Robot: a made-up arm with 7 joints. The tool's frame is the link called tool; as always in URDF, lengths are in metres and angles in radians.
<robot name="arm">
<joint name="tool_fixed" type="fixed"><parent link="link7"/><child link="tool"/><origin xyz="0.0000 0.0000 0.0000"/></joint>
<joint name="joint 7" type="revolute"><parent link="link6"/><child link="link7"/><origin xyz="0.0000 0.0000 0.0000"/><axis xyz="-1 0 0"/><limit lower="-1.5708" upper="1.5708"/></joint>
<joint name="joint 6" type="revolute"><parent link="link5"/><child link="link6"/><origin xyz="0.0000 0.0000 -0.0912"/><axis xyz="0 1 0"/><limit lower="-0.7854" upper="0.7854"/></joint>
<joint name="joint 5" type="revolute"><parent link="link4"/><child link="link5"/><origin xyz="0.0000 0.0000 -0.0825"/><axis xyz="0 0 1"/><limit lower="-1.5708" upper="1.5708"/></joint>
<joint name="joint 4" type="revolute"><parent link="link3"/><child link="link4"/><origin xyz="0.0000 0.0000 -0.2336"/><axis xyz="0 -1 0"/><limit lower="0.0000" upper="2.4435"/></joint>
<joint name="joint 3" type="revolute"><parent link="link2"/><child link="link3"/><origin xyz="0.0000 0.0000 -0.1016"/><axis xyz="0 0 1"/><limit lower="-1.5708" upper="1.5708"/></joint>
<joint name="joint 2" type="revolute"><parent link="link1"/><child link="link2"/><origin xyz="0.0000 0.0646 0.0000"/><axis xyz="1 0 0"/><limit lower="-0.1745" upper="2.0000"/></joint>
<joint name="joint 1" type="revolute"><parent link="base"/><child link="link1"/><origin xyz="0.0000 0.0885 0.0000"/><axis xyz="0 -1 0"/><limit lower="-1.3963" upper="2.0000"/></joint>
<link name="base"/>
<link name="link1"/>
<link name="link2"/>
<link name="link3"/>
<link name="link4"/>
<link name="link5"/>
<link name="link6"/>
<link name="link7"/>
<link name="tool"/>
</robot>
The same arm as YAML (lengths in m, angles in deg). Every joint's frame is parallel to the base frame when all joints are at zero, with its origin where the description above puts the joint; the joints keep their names.
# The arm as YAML. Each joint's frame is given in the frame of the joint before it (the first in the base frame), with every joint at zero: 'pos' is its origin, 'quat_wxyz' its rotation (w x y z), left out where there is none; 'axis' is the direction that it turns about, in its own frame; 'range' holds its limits. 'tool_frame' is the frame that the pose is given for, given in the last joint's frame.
length_unit: m
angle_unit: deg
joints:
  - joint: joint 1
    pos: [0.0, 0.0885, 0.0]
    axis: [0.0, -1.0, 0.0]
    range: [-80.0, 114.59]
  - joint: joint 2
    pos: [0.0, 0.0646, 0.0]
    axis: [1.0, 0.0, 0.0]
    range: [-10.0, 114.59]
  - joint: joint 3
    pos: [0.0, 0.0, -0.1016]
    axis: [0.0, 0.0, 1.0]
    range: [-90.0, 90.0]
  - joint: joint 4
    pos: [0.0, 0.0, -0.2336]
    axis: [0.0, -1.0, 0.0]
    range: [0.0, 140.0]
  - joint: joint 5
    pos: [0.0, 0.0, -0.0825]
    axis: [0.0, 0.0, 1.0]
    range: [-90.0, 90.0]
  - joint: joint 6
    pos: [0.0, 0.0, -0.0912]
    axis: [0.0, 1.0, 0.0]
    range: [-45.0, 45.0]
  - joint: joint 7
    pos: [0.0, 0.0, 0.0]
    axis: [-1.0, 0.0, 0.0]
    range: [-90.0, 90.0]
tool_frame:
  pos: [0.0, 0.0, 0.0]

